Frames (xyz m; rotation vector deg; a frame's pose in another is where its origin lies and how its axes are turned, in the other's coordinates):
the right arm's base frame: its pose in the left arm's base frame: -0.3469 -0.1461 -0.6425 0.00 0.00 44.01
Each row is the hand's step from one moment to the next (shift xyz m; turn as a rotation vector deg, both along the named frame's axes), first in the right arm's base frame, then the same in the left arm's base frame.
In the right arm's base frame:
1: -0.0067 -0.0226 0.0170 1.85 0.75 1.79
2: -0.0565 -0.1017 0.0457 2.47 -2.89 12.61
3: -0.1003 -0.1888 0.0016 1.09 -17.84 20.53
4: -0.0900 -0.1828 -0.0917 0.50 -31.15 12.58
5: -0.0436 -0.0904 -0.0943 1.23 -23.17 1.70
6: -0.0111 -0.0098 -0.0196 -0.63 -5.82 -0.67
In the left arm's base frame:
1: 0.0109 -0.0209 0.0170 0.81 1.82 1.79
2: 0.0300 -0.1124 0.0457 3.78 -0.36 12.61
3: 0.0590 -0.2055 0.0016 13.18 -12.07 20.53
4: 0.0623 -0.1940 -0.0917 22.00 -22.06 12.58
5: 0.0315 -0.0953 -0.0943 16.98 -15.81 1.70
6: -0.0012 -0.0148 -0.0196 3.59 -4.62 -0.67

